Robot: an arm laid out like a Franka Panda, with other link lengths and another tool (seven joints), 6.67 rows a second.
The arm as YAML. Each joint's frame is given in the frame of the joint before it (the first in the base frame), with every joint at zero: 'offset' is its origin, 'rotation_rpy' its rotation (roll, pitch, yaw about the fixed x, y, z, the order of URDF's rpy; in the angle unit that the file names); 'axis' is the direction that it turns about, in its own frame. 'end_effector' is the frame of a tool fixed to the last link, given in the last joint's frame.
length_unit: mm
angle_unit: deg
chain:
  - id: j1
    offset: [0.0, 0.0, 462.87]
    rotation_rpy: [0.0, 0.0, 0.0]
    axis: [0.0, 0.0, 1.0]
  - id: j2
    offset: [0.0, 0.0, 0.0]
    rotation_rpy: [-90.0, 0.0, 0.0]
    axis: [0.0, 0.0, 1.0]
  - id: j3
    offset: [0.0, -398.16, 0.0]
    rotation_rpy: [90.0, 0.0, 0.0]
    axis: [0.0, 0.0, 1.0]
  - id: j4
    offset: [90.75, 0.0, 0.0]
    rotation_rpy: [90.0, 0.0, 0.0]
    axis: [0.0, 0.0, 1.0]
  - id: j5
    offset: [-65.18, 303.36, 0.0]
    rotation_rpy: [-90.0, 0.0, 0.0]
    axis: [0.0, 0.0, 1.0]
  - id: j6
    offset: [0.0, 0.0, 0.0]
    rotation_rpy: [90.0, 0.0, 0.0]
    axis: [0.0, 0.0, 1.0]
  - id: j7
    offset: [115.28, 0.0, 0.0]
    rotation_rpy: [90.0, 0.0, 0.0]
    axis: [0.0, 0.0, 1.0]
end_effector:
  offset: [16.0, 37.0, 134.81]
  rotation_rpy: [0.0, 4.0, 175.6]
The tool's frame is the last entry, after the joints.
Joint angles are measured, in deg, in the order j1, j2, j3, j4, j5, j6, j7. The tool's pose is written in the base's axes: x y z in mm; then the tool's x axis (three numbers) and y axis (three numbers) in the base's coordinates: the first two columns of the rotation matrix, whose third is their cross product. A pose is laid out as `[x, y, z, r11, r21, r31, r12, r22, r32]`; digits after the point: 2 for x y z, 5 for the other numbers.
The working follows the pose.
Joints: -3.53 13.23 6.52 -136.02 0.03 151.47 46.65
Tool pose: [496.30, -12.89, 471.19, -0.77236, 0.63257, 0.05764, 0.63501, 0.77111, 0.04643]
Where each joint sits with the arm in this pose, in the base's axes (m; each line is computed from the numbers above, not from the rounded line before):
j1: 0.0000 0.0000 0.4629
j2: 0.0000 0.0000 0.4629
j3: 0.0910 -0.0056 0.8505
j4: 0.1792 -0.0007 0.8298
j5: 0.3901 0.0156 0.6028
j6: 0.3901 0.0156 0.6028
j7: 0.5051 0.0211 0.6075
the tool: 0.4963 -0.0129 0.4712

